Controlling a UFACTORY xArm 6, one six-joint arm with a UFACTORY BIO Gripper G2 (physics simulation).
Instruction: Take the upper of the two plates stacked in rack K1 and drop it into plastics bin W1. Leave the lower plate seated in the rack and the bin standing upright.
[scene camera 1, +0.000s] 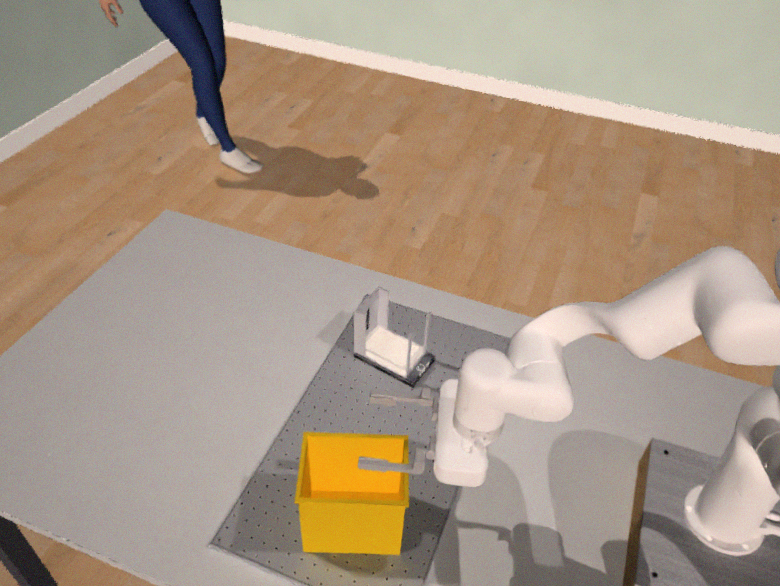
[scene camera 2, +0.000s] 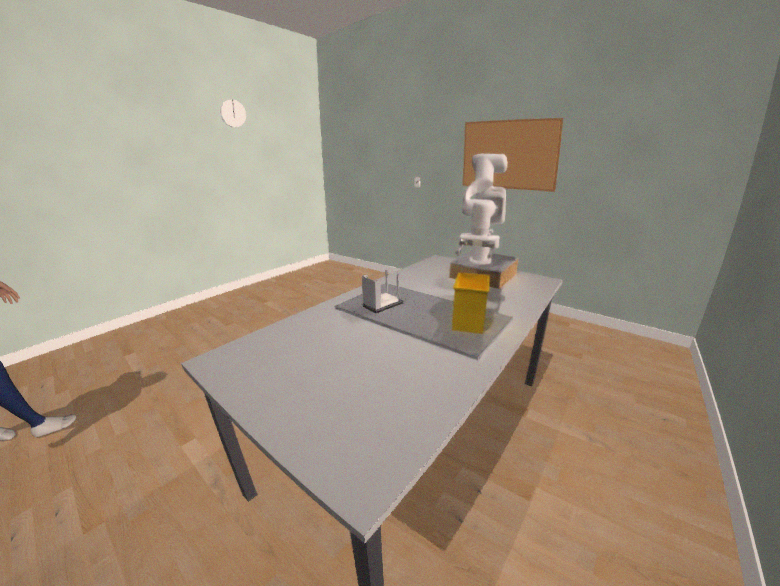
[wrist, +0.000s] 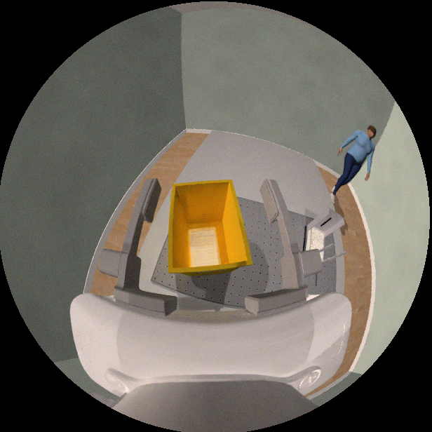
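Pixels of known places: hand, its tool point: (scene camera 1: 378, 430) (scene camera 2: 473, 253); arm's base, origin of its link: (scene camera 1: 722, 519) (scene camera 2: 480, 260).
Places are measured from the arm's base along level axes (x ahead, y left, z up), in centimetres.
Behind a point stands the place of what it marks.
Note:
The yellow bin W1 (scene camera 1: 351, 528) @[x 60.9, y 19.3, z 0.5 cm] (scene camera 2: 469, 310) @[x 70.5, y 15.6, z 0.8 cm] (wrist: 233, 220) stands upright. A pale plate (wrist: 204, 245) lies at the bottom inside it in the wrist view; the bin's walls hide it in the scene views. Rack K1 (scene camera 1: 360, 330) @[x 72.0, y -23.9, z 1.3 cm] (scene camera 2: 368, 293) @[x 72.0, y -29.1, z -0.6 cm] (wrist: 334, 220) stands towards the other end of the board, with one white plate (scene camera 1: 395, 348) @[x 64.5, y -26.7, z -5.3 cm] (scene camera 2: 386, 299) @[x 64.8, y -24.4, z -5.2 cm] (wrist: 314, 240) seated low in it. My gripper (scene camera 1: 365, 430) @[x 58.8, y 12.2, z 19.5 cm] (wrist: 211, 200) is open and empty. Its fingers are wide apart above the bin, one on each side of the opening in the wrist view.
The bin and the rack stand on a dark perforated board (scene camera 1: 264, 510) @[x 78.6, y 15.9, z -8.4 cm] (scene camera 2: 428, 318) @[x 67.1, y -2.5, z -8.4 cm] (wrist: 257, 220) on the grey table (scene camera 1: 157, 378) @[x 113.2, y -7.5, z -9.7 cm] (scene camera 2: 327, 403) @[x 127.3, y -5.8, z -9.7 cm]. Thin upright rods rise at the rack's near side. The arm's base stands on a wood-sided block (scene camera 1: 636, 516) @[x 12.6, y 0.2, z -5.4 cm] (scene camera 2: 506, 273) @[x 4.7, y 16.6, z -3.6 cm]. A person (scene camera 1: 204, 69) (wrist: 357, 150) is beyond the table.

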